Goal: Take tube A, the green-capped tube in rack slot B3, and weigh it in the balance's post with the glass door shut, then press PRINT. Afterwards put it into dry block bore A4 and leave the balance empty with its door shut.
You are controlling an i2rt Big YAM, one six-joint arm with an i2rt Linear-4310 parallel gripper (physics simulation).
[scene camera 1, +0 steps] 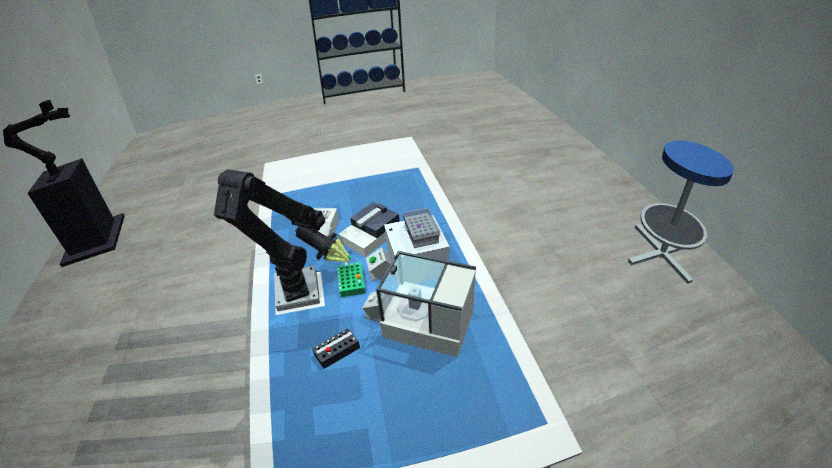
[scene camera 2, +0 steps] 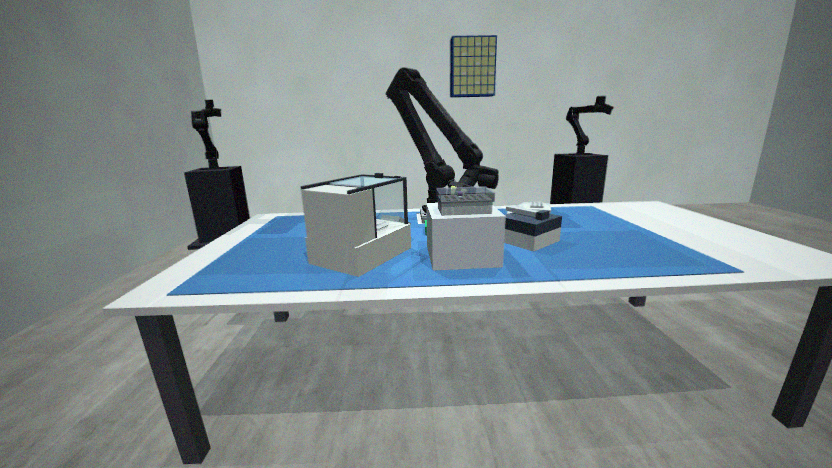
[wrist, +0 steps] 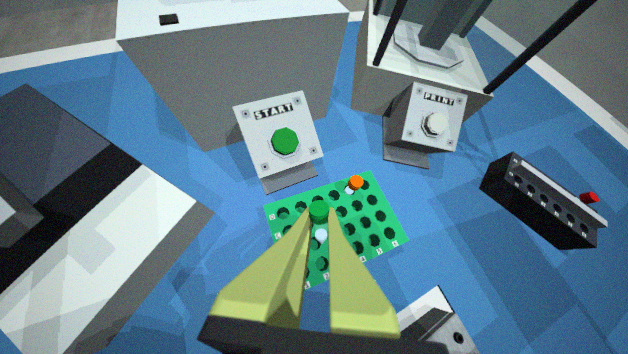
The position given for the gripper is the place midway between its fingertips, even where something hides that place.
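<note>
A balance (scene camera 2: pixel 354 224) stands in the scene; scene camera 1 shows the balance (scene camera 1: pixel 425 302) too, and so does the wrist view, with the balance (wrist: pixel 473 55). The wrist view also has a box with green START button (wrist: pixel 279 132) and a PRINT button plate (wrist: pixel 422 119). There is a grey-lidded block (scene camera 2: pixel 464 230) as well, with the block (scene camera 1: pixel 419 233) appearing in scene camera 1 and the block (wrist: pixel 201 66) in the wrist view. The gripper (scene camera 1: pixel 349 260) holds a tube A, clear of everything else, and the wrist view shows the gripper (wrist: pixel 320 213) too.
</note>
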